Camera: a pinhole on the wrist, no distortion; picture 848 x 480 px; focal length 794.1 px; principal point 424.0 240.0 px. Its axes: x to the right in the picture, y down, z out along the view. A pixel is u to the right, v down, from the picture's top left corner.
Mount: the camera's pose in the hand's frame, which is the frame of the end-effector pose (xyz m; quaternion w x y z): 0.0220 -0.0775 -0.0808 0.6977 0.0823 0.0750 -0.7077
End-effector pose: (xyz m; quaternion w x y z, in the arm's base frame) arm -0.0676 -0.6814 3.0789 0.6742 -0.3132 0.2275 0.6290
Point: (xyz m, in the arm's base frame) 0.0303 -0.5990 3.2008
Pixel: 376 107
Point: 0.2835 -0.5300 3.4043
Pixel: 818 65
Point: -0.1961 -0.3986 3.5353
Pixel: 37 26
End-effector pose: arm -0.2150 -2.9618 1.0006 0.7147 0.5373 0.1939 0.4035
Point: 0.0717 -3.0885 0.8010
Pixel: 790 299
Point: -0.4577 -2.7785 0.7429
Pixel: behind the camera
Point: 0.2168 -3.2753 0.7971
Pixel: 679 194
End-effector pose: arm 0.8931 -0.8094 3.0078 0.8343 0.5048 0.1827 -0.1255
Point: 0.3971 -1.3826 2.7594
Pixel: outside the picture
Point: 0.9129 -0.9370 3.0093
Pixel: 123 239
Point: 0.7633 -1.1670 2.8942
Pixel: 748 80
